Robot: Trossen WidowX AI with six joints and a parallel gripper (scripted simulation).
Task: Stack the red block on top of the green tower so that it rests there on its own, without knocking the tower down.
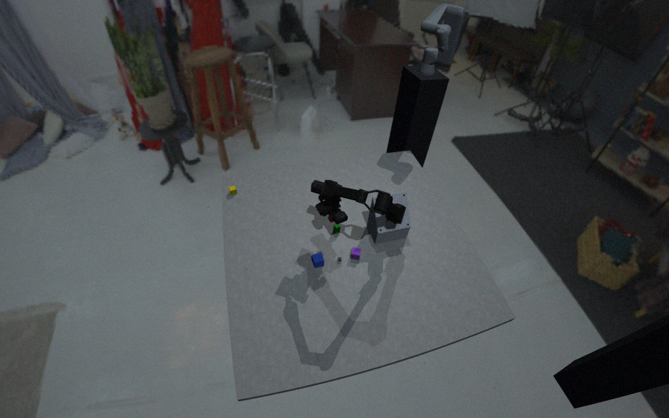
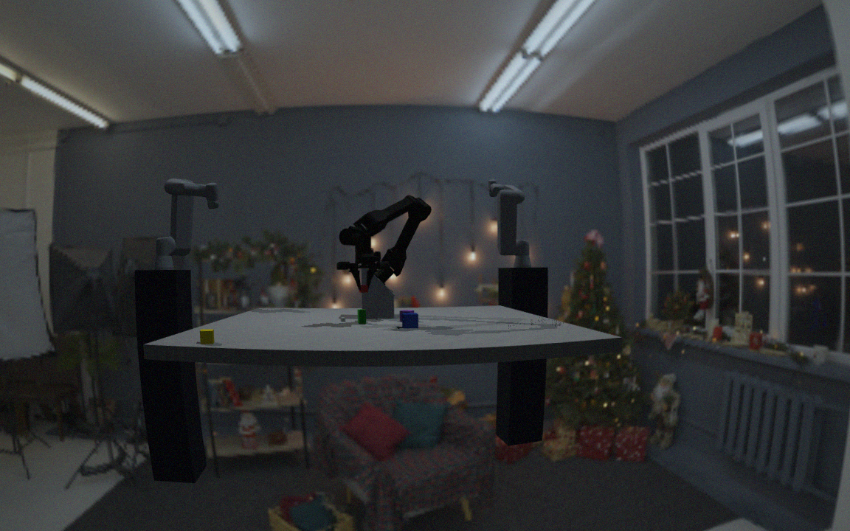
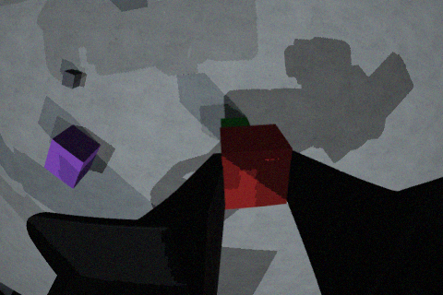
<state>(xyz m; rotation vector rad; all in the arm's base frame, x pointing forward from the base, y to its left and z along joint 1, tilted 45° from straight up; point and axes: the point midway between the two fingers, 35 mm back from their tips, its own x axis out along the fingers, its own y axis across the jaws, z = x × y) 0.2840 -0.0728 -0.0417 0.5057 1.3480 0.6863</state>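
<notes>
The green block is 30 mm behind my gripper tip, 10 mm to the right of it and 90 mm below it. Round my gripper tip: blue block 120 mm ahead, 150 mm to the left, 100 mm below; then purple block 70 mm behind, 170 mm to the left, 100 mm below; then small red block right at my gripper tip.
</notes>
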